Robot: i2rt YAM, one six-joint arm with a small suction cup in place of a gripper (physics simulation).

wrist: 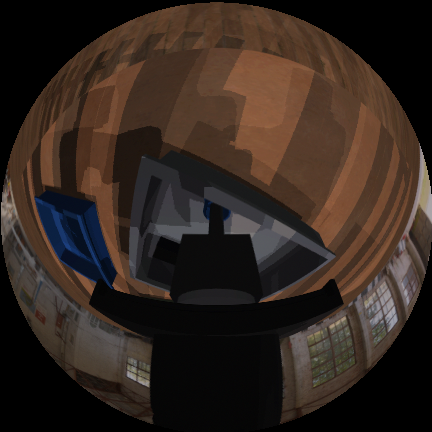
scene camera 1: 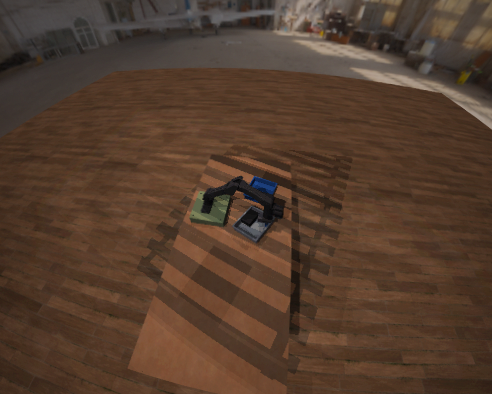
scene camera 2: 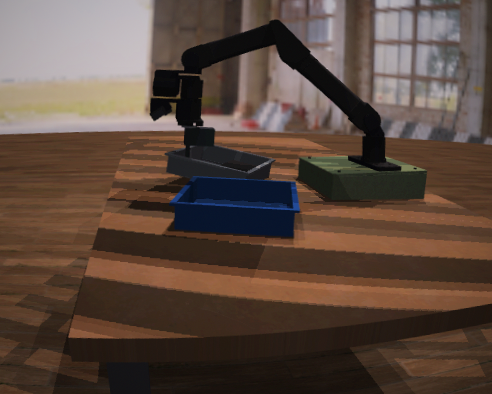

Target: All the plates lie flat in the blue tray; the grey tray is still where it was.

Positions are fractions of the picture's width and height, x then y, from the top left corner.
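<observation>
The suction cup (scene camera 2: 0.39,0.35) is stuck to a grey tray (scene camera 2: 0.42,0.41). A blue tray (scene camera 2: 0.46,0.52) rests on the table. The wrist view also shows the suction cup (wrist: 0.50,0.82), the grey tray (wrist: 0.39,0.46) and the blue tray (wrist: 0.17,0.52).
</observation>
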